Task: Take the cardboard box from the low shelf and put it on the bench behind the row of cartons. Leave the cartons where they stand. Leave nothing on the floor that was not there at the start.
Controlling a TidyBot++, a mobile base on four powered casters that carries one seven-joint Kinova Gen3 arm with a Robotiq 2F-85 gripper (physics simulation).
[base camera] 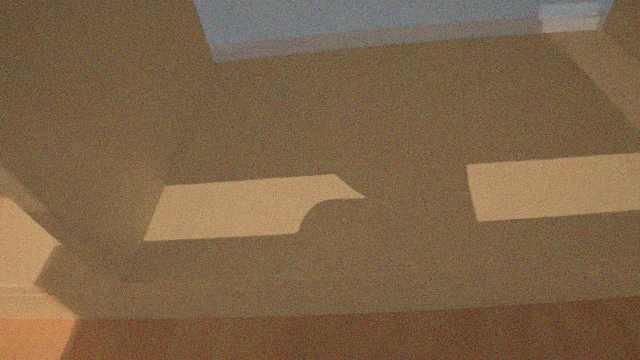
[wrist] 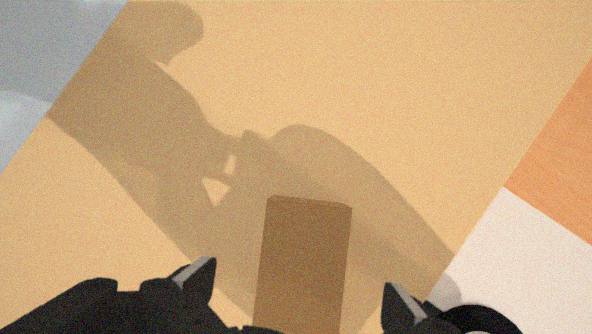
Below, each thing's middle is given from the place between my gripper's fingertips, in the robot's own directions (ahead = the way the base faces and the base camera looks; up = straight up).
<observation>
Now: hand 80 mm above the brown cardboard box (wrist: 303,258) and 10 mm past it.
</observation>
